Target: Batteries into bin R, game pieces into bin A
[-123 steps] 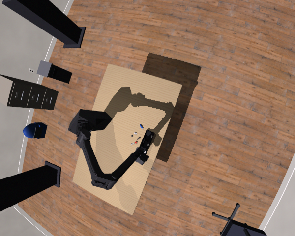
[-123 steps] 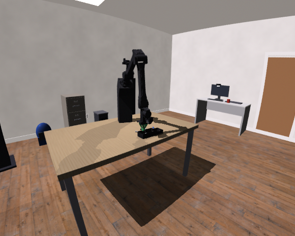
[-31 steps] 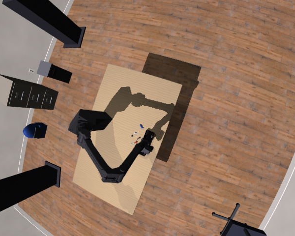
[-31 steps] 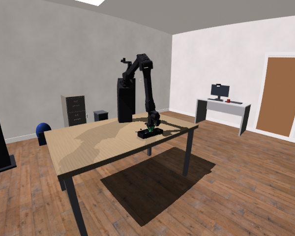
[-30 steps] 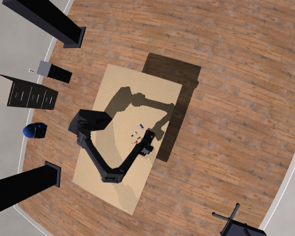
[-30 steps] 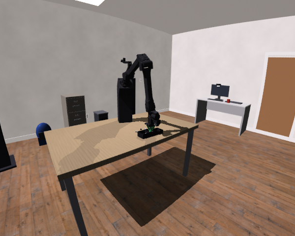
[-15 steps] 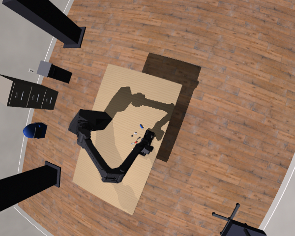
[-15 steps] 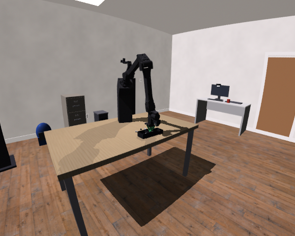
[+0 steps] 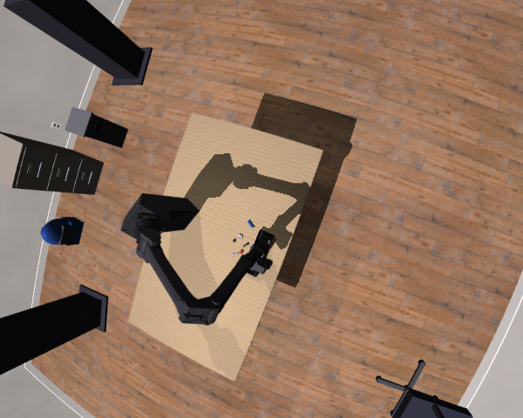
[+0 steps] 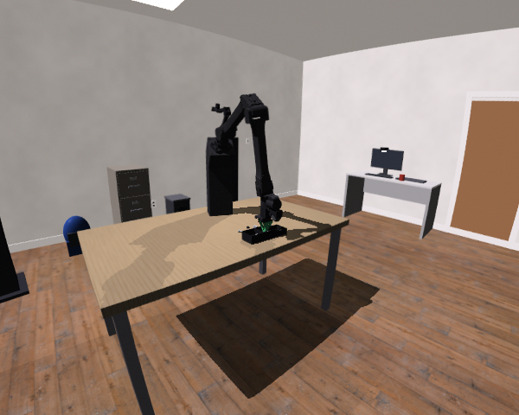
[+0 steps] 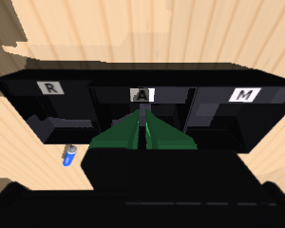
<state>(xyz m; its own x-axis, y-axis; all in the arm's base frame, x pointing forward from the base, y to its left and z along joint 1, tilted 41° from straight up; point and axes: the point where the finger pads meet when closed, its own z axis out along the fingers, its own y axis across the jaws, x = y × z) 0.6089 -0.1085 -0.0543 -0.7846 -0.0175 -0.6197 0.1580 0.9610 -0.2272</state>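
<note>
Right now my hand is 1 cm above the black divided bin. From my hand the other things lie so: black bolt (8 cm behind, 3 cm to the left, 2 cm below); pale piece (12 cm behind, 7 cm to the left, 2 cm below); red die (10 cm behind, 2 cm to the right, 2 cm below).
</note>
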